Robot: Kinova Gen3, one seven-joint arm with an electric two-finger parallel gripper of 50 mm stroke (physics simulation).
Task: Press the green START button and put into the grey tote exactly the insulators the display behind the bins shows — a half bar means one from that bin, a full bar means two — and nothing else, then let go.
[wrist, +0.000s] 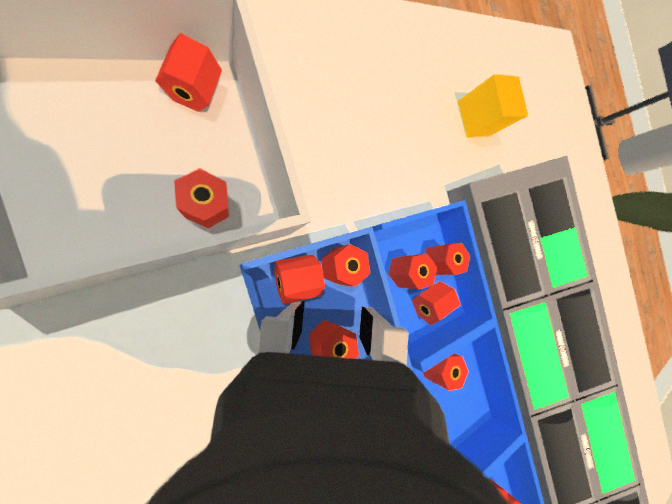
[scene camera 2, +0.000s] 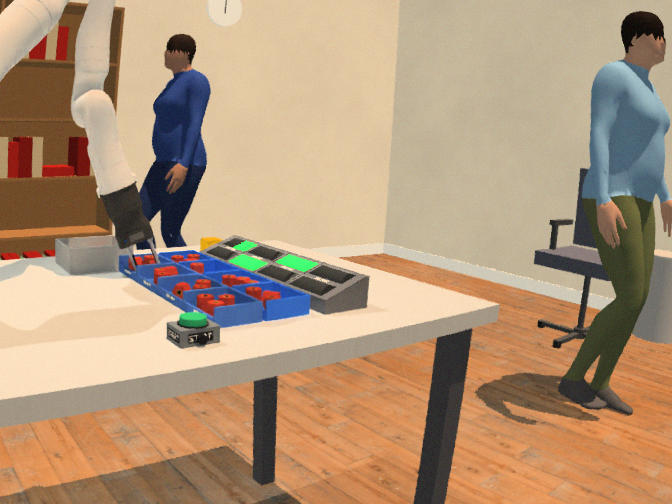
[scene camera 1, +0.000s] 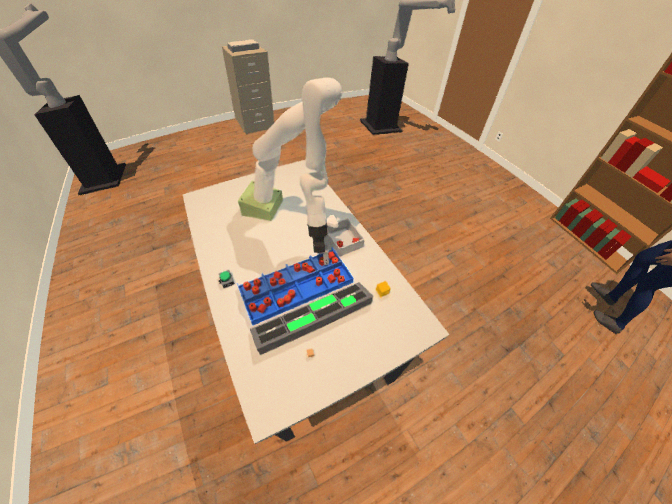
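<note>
My gripper (wrist: 332,330) is low in the end bin of the blue bin tray (scene camera 1: 295,284), the bin nearest the grey tote (wrist: 135,162). Its fingers are open and straddle a red insulator (wrist: 333,340) with small gaps on both sides. Two more insulators (wrist: 322,271) lie in that bin. The tote holds two red insulators (wrist: 188,72) (wrist: 201,196). The display (scene camera 1: 312,317) behind the bins shows two full green bars (wrist: 537,352) and one half bar (wrist: 564,254). The green START button (scene camera 1: 225,276) sits at the tray's other end.
A yellow cube (wrist: 492,104) lies on the table beside the display, and a small orange cube (scene camera 1: 310,352) lies beyond it. The arm's green base (scene camera 1: 260,201) stands at the table's far edge. Two people stand beyond the table (scene camera 2: 179,135) (scene camera 2: 624,189).
</note>
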